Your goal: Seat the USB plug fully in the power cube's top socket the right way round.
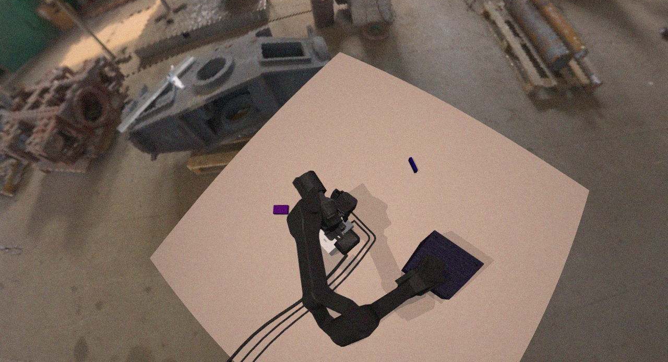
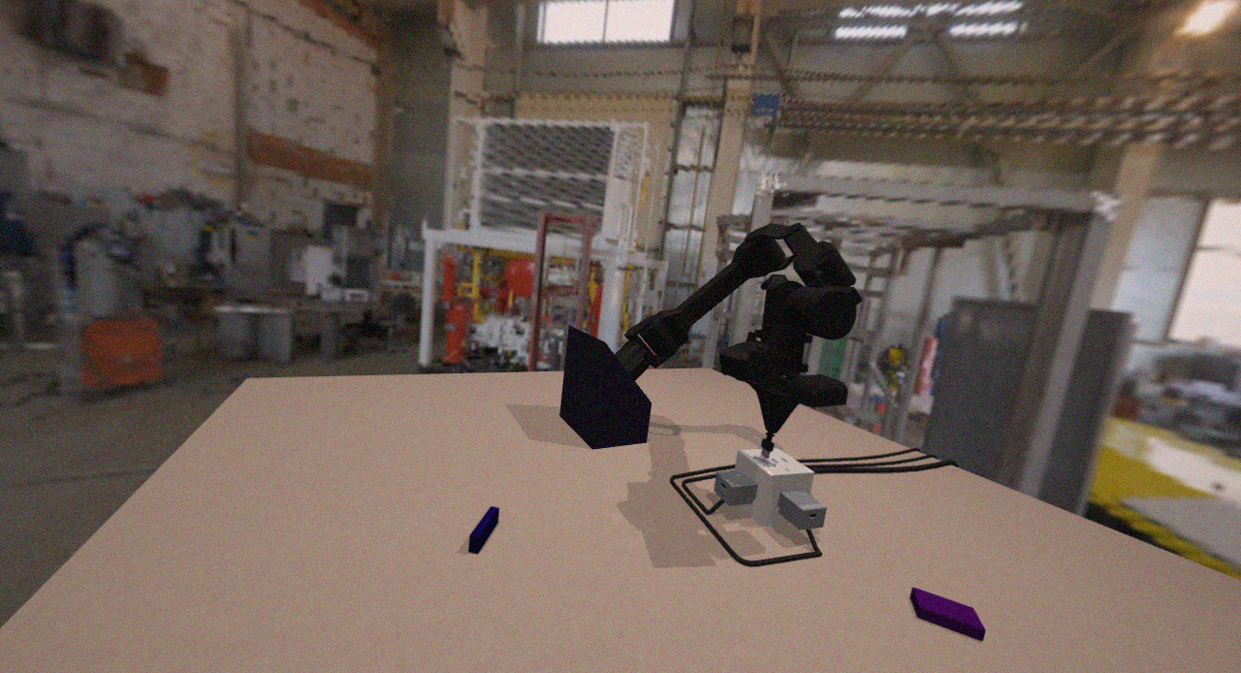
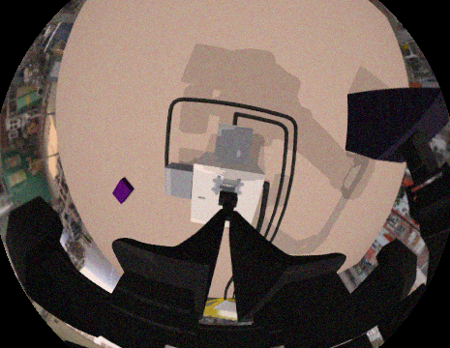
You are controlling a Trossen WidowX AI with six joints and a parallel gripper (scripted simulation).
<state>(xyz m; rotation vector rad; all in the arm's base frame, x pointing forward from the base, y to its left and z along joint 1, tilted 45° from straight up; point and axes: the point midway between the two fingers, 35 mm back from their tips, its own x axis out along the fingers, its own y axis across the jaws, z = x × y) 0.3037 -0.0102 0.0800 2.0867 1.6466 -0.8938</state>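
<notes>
The black USB plug is 20 mm below my gripper tip. Also, from my gripper tip: purple block (220 mm ahead, 20 mm to the left, 110 mm below); then blue bar (110 mm behind, 370 mm to the right, 110 mm below).
</notes>
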